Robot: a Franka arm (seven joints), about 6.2 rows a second.
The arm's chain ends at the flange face. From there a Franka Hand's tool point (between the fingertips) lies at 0.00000 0.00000 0.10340 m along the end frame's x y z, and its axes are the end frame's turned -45 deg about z.
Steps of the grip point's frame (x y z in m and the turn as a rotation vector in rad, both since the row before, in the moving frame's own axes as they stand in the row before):
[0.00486 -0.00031 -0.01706 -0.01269 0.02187 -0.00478]
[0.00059 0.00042 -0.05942 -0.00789 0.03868 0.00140]
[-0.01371 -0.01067 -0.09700 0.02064 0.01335 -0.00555]
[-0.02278 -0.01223 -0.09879 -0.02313 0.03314 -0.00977]
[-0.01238 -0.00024 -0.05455 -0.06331 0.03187 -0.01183]
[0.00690 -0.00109 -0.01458 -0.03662 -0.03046 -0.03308]
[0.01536 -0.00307 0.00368 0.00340 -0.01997 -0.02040]
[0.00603 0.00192 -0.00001 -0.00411 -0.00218 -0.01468]
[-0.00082 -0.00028 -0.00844 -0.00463 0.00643 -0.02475]
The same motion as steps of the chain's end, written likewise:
[0.00069 -0.00298 -0.01703 0.00649 0.02444 -0.00478]
[-0.00269 0.00213 -0.05934 0.02177 0.03293 0.00140]
[-0.01670 0.00463 -0.09697 0.02403 -0.00515 -0.00555]
[-0.02887 0.00821 -0.09871 0.00708 0.03979 -0.00977]
[-0.01589 0.00633 -0.05429 -0.02223 0.06730 -0.01183]
[0.00358 -0.01054 -0.01446 -0.04743 0.00436 -0.03308]
[0.01039 -0.01426 0.00370 -0.01172 -0.01653 -0.02040]
[0.00548 -0.00337 -0.00001 -0.00445 0.00136 -0.01468]
[-0.00158 0.00052 -0.00844 0.00127 0.00782 -0.02475]

